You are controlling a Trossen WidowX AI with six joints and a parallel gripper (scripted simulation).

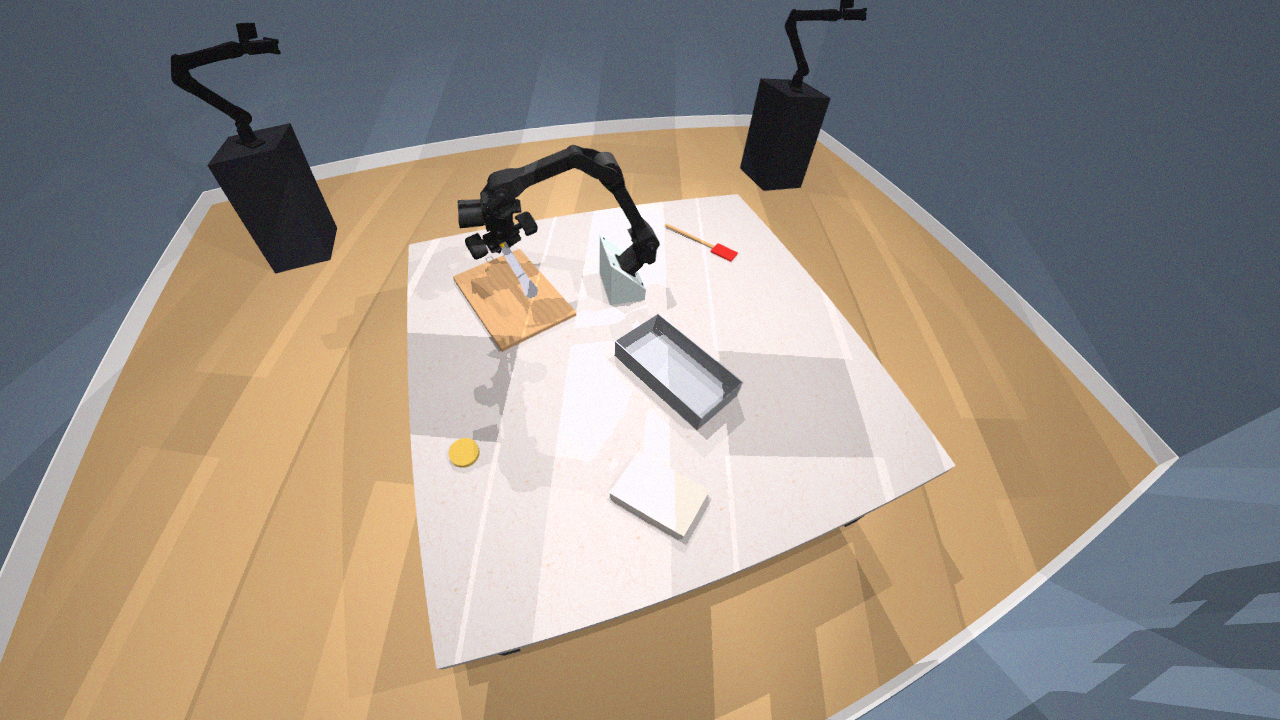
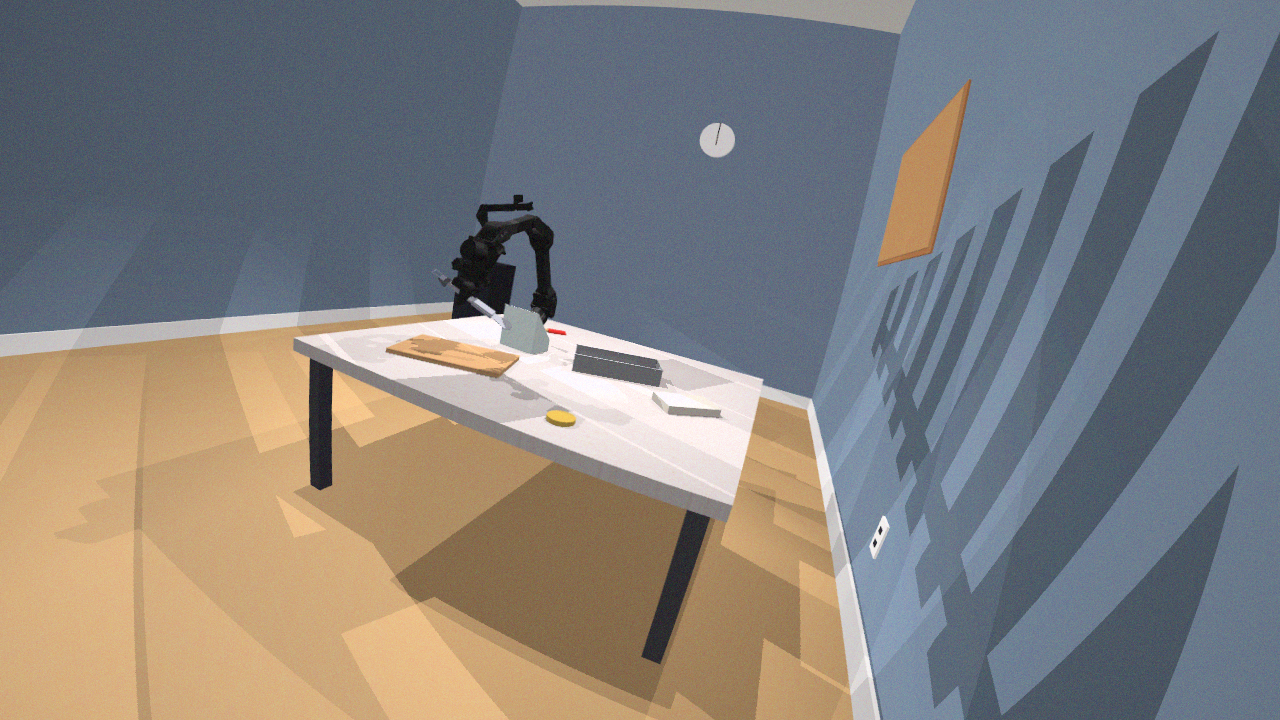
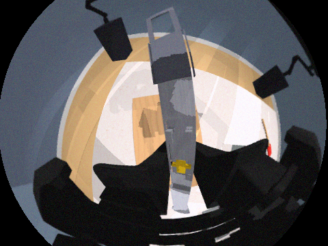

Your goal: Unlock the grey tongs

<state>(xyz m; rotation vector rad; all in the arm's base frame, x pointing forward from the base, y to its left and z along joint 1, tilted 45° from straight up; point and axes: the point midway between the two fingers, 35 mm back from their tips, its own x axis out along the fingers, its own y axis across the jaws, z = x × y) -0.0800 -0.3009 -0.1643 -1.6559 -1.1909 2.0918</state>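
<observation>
Right now the small yellow lock piece is 2 cm ahead of my gripper tip and 3 cm above it. Also, from my gripper tip: wooden board (1 cm ahead, 16 cm below); then flat beige block (72 cm ahead, 19 cm to the left, 15 cm below); then grey roasting tin (43 cm ahead, 36 cm to the left, 14 cm below).
</observation>
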